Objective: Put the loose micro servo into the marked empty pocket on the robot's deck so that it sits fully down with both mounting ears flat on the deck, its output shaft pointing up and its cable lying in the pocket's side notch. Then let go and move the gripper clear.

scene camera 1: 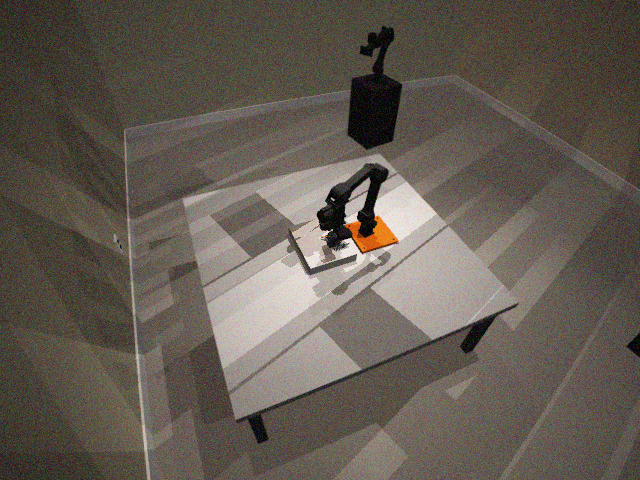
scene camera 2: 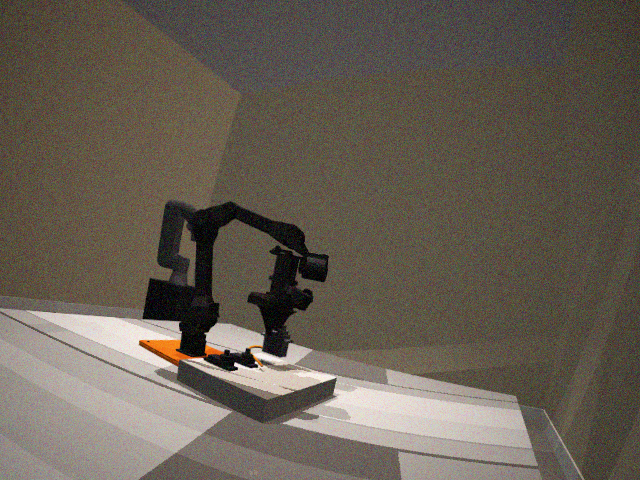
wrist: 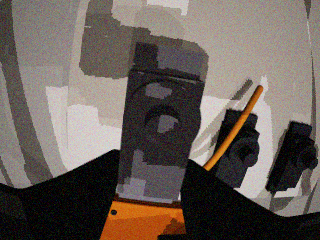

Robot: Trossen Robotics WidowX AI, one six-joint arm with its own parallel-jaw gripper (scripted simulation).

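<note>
A micro servo and a pale grey deck are visible to me. So is my gripper, which appears in the wrist view too.
</note>
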